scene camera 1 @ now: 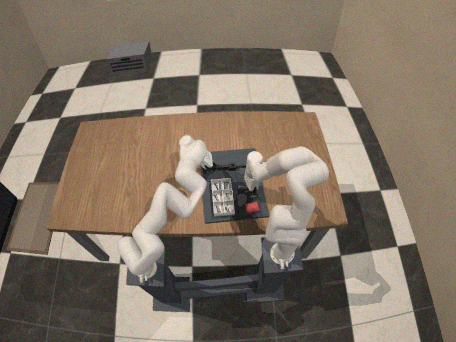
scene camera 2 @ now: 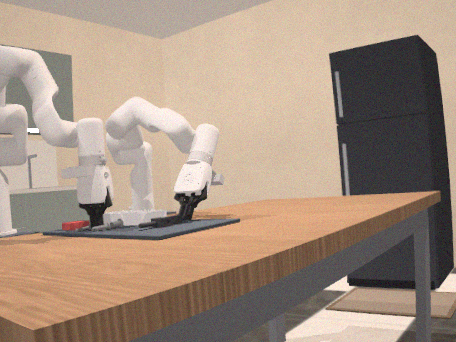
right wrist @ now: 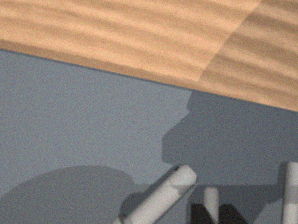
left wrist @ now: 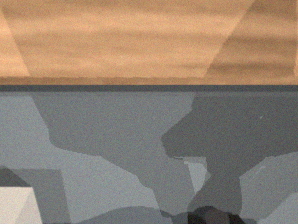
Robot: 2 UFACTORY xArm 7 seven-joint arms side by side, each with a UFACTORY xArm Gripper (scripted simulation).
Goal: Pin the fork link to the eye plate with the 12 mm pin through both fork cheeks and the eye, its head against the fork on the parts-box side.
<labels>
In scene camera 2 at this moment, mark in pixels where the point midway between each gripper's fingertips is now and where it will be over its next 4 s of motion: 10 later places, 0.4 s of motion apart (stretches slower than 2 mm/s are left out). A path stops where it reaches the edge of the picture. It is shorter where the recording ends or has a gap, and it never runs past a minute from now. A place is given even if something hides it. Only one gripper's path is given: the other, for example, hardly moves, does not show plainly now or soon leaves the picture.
My right gripper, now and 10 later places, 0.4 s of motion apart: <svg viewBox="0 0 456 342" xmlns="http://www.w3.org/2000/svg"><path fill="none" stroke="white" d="M97 228L97 227L96 223L96 218L96 215L94 214L92 214L92 214L92 217L93 222L93 226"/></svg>
</labels>
